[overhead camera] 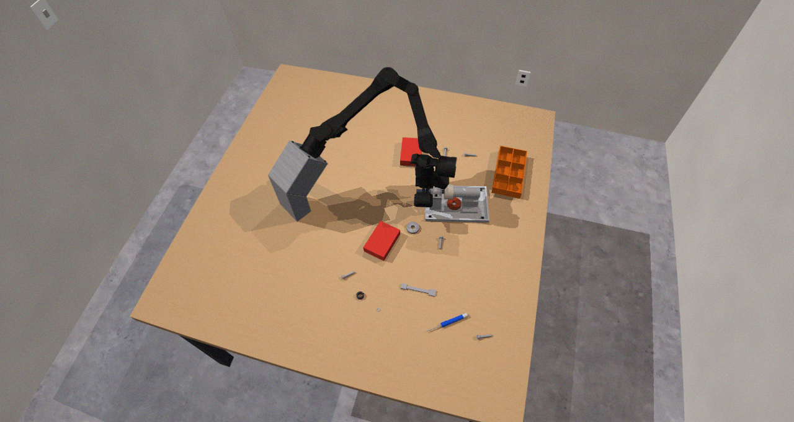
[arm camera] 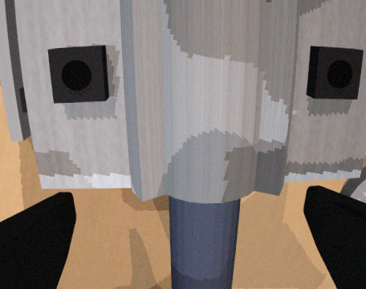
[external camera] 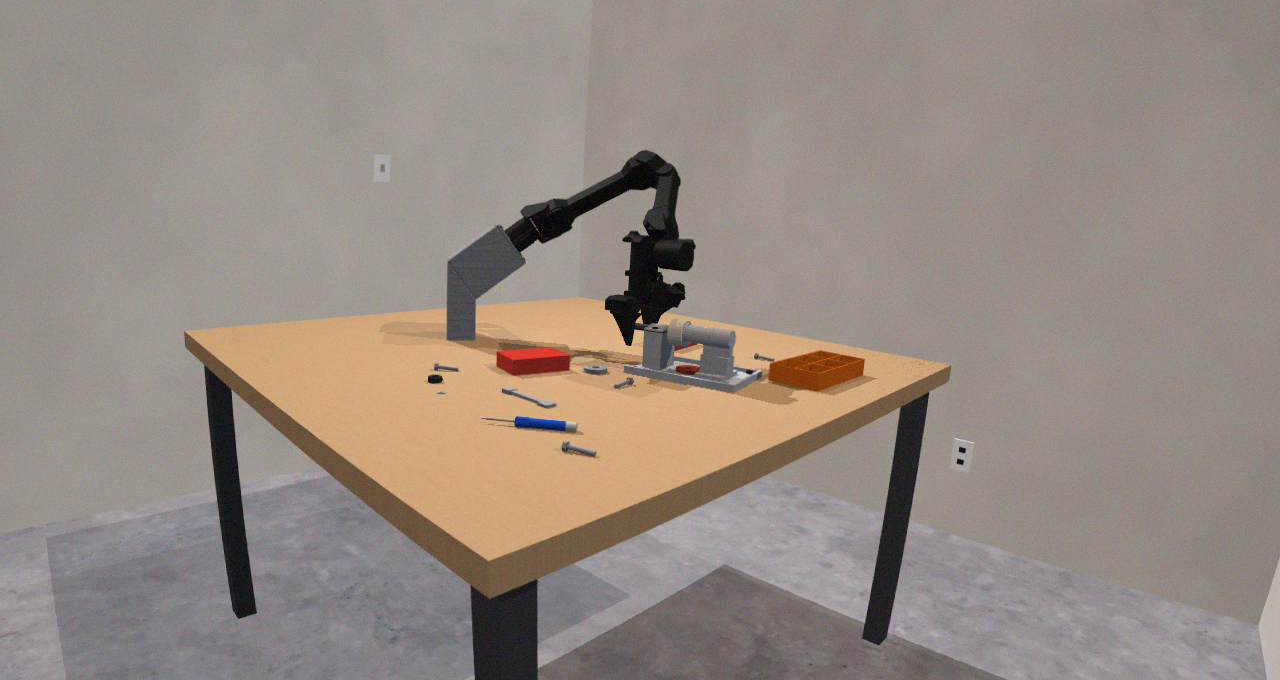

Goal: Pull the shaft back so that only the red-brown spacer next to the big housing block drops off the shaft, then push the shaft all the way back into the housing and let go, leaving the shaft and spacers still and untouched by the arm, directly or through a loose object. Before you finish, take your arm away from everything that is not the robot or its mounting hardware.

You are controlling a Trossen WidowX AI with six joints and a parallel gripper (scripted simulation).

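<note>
Now: hand 7 cm short of the shaft and 3 cm to the right of it. Also, from my hand: grey fixture (12 cm ahead, 5 cm to the left, 3 cm below); red-brown spacer (11 cm ahead, 7 cm below, 4 cm to the left); wrench (32 cm to the right, 12 cm ahead, 8 cm below).
</note>
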